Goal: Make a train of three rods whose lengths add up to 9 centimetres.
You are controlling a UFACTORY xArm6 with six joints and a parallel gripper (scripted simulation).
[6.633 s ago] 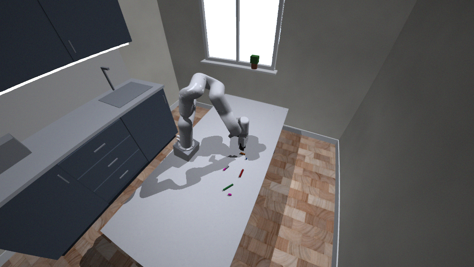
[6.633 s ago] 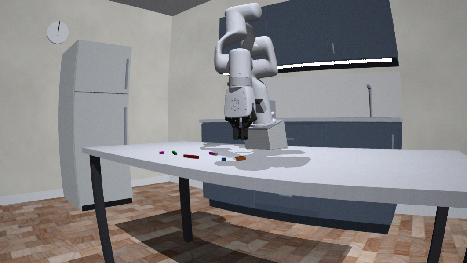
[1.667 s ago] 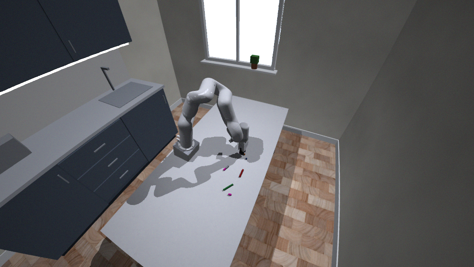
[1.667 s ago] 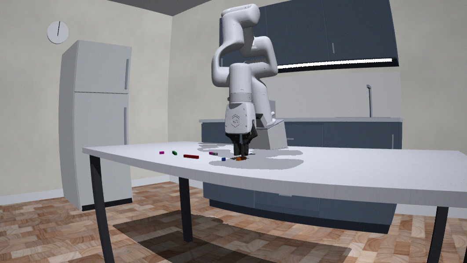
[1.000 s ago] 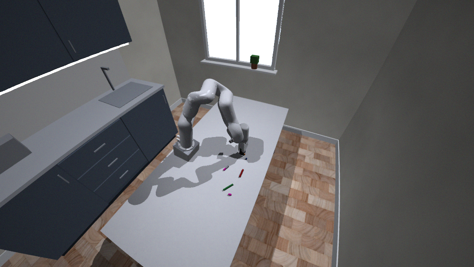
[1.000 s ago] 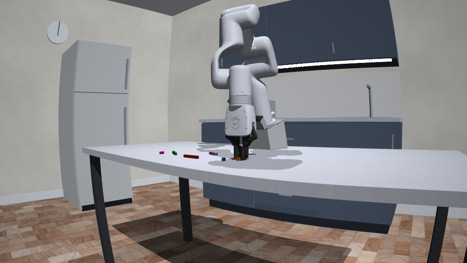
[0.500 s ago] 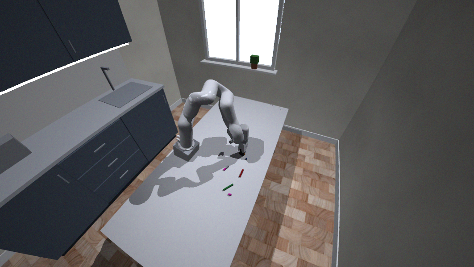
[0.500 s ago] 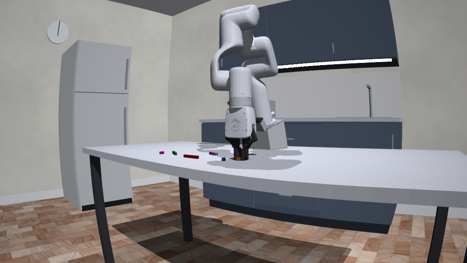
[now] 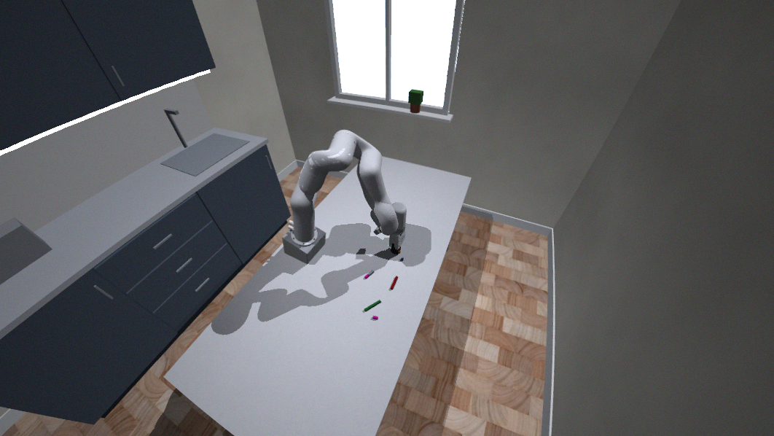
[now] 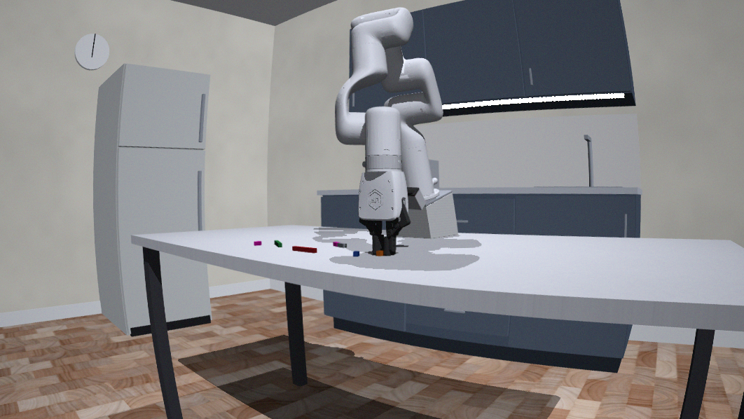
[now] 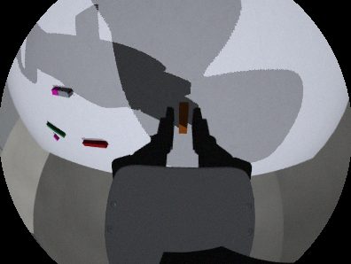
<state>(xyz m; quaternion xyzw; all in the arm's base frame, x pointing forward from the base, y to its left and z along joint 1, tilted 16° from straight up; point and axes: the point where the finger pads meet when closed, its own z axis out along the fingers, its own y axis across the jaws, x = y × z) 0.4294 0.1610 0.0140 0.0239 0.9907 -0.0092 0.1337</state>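
Now: hand 20 mm above the orange rod. Round my hand: red rod: 180 mm to the right, 60 mm ahead, 20 mm below; small blue rod: 50 mm ahead, 40 mm to the right, 20 mm below; grey rod: 170 mm to the right, 70 mm behind, 20 mm below.
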